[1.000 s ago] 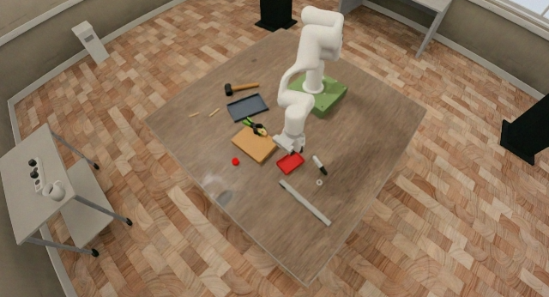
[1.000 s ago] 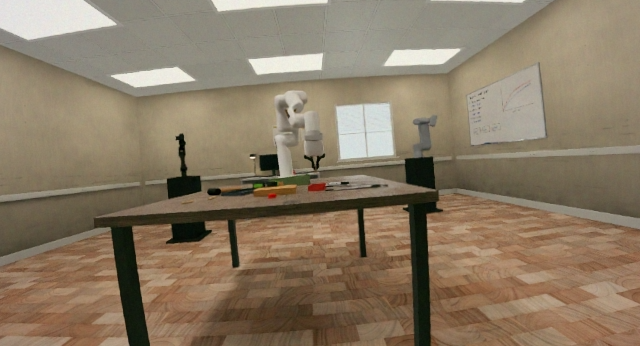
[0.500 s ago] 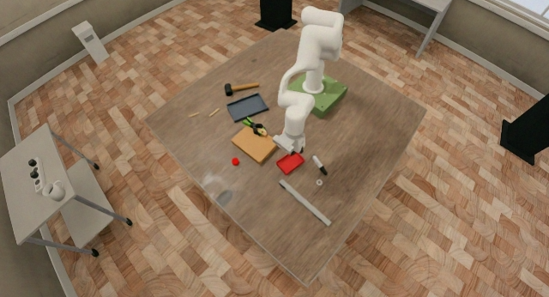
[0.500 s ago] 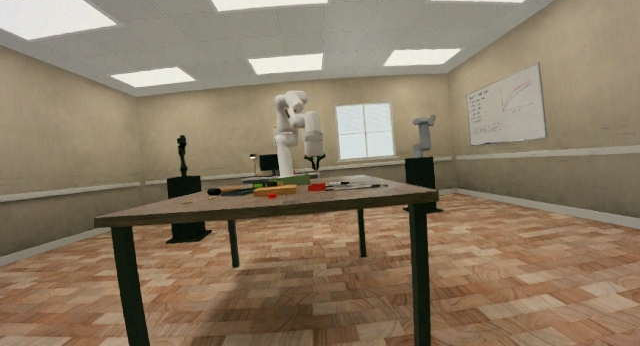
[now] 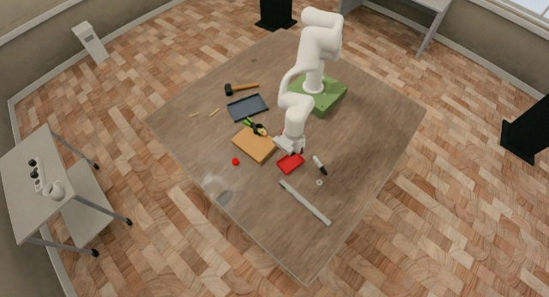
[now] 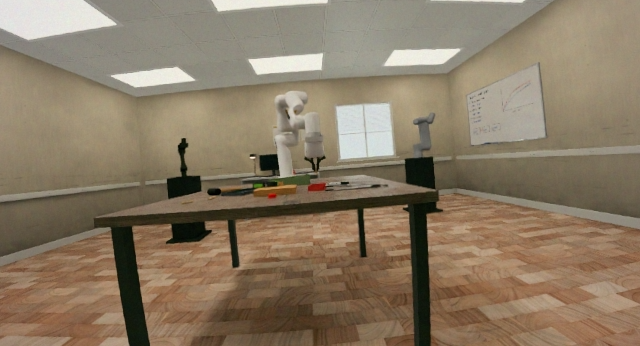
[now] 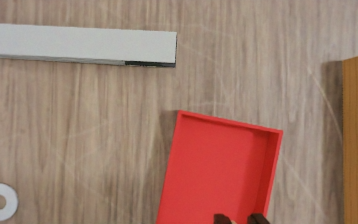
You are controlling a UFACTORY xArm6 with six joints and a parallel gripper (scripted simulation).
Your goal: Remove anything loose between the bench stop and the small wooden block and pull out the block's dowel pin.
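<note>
Now: the red tray 11 cm below my hand. Round my hand: tan bench board 21 cm to the right, 9 cm below, 2 cm ahead; dowel pin 2 cm below; small wooden block 20 cm to the right, 8 cm below, 3 cm behind.
</note>
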